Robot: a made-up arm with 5 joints.
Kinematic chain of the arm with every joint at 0, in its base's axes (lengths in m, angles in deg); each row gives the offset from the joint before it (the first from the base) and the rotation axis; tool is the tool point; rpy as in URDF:
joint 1: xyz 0 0 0.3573 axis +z
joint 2: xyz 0 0 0 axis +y
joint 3: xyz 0.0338 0 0.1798 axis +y
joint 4: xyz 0.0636 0 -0.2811 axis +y
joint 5: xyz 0.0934 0 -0.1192 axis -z
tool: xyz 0 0 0 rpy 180 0 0
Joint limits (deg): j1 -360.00..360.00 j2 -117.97..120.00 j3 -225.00..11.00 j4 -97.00..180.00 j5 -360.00..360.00
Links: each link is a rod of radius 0.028 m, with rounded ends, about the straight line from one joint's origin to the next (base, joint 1, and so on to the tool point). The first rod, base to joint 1, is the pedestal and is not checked.
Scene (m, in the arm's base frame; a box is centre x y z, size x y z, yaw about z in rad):
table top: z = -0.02
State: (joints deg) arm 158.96 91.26 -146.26 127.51 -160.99
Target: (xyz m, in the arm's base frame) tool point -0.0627 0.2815 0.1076
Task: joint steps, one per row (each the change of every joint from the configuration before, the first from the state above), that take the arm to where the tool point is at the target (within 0.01 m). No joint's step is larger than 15 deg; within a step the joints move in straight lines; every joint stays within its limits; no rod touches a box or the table.
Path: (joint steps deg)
1: -14.10 -0.56 3.00 4.98 0.00
2: -14.10 -0.56 3.01 4.98 0.00
3: -14.10 -0.55 3.00 4.98 0.00
4: -14.10 -0.56 3.01 4.98 0.00

